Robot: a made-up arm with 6 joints. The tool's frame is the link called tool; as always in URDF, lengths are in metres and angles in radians.
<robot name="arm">
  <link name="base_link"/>
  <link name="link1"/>
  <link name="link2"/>
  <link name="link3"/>
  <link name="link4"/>
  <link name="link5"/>
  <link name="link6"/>
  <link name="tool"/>
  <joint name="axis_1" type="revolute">
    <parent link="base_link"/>
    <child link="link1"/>
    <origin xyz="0.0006 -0.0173 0.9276" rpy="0 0 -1.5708"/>
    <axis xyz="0 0 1"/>
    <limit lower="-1.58" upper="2.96" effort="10" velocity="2.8"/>
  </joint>
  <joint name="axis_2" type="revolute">
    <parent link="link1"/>
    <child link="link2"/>
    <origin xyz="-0.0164 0.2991 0.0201" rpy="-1.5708 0 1.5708"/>
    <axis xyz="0 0 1"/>
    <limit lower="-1.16" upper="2.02" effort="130" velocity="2"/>
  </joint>
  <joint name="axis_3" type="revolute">
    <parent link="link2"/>
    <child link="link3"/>
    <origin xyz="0.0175 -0.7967 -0.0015" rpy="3.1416 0 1.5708"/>
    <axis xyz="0 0 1"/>
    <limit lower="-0.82" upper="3.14" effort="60" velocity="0.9"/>
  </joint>
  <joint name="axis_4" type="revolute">
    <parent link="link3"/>
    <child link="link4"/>
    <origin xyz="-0.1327 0.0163 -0.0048" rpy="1.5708 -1.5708 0"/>
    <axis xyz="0 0 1"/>
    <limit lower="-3.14" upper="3.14" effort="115" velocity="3"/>
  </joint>
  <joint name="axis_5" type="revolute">
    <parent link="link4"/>
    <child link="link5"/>
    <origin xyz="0.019 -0.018 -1.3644" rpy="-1.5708 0 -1.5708"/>
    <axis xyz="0 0 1"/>
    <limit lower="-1.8" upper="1.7" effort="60" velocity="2.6"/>
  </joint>
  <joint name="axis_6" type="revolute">
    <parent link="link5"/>
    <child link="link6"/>
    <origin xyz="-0.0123 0.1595 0.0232" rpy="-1.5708 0 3.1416"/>
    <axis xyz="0 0 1"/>
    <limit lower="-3.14" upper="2.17" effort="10" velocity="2.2"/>
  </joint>
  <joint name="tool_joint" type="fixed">
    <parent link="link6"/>
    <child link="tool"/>
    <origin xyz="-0.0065 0.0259 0.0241" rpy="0 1.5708 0"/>
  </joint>
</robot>
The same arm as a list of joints. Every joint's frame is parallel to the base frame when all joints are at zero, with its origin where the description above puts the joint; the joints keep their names.
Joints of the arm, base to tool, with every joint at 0 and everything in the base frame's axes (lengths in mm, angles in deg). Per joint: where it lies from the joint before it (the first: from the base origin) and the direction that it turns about. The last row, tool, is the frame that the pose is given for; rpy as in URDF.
axis_1: axis 0 0 1 origin 0.6 -17.3 927.6
axis_2: axis 0 1 0 origin 299.1 16.4 20.1
axis_3: axis 0 -1 0 origin 17.5 -1.5 796.7
axis_4: axis -1 0 0 origin 16.3 4.8 132.7
axis_5: axis 0 -1 0 origin 1364.4 -19 -18
axis_6: axis -1 0 0 origin 159.5 -23.2 12.3
tool: origin -24.1 25.9 -6.5 rpy 0 0 0
Joint limits (deg, base to tool): -90.53..169.6 -66.46..115.74 -46.98..179.91 -179.91..179.91 -103.13..97.4 -179.91..124.33

